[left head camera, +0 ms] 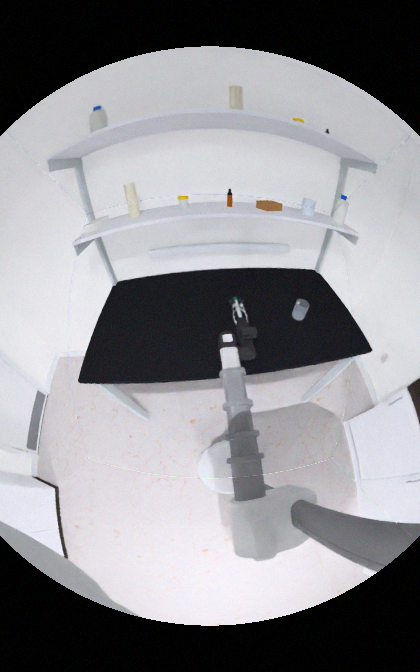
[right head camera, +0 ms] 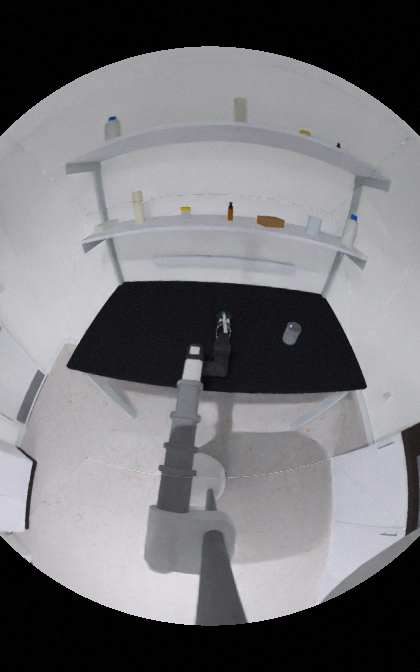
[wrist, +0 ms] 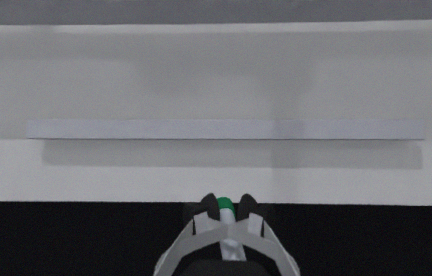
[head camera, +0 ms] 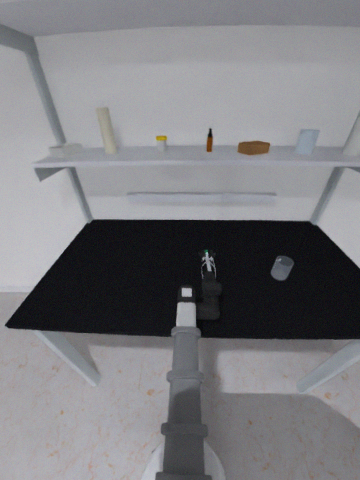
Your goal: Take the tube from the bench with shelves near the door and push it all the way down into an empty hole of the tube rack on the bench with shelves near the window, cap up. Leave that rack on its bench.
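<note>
The tube is thin and pale, with a green cap. My gripper is narrowed around it over the black top of a bench with shelves and looks shut on it. The cap sits between the dark fingertips, and the body runs down toward the palm, partly behind the finger links. The tube's lower end is hidden in the wrist view, and its exact tilt and height are hard to tell. The tube rack does not show.
A clear beaker stands right of the gripper. Above the bench's back, the lower shelf holds a tall cream cylinder, a brown bottle and other containers. White cabinets stand at the right.
</note>
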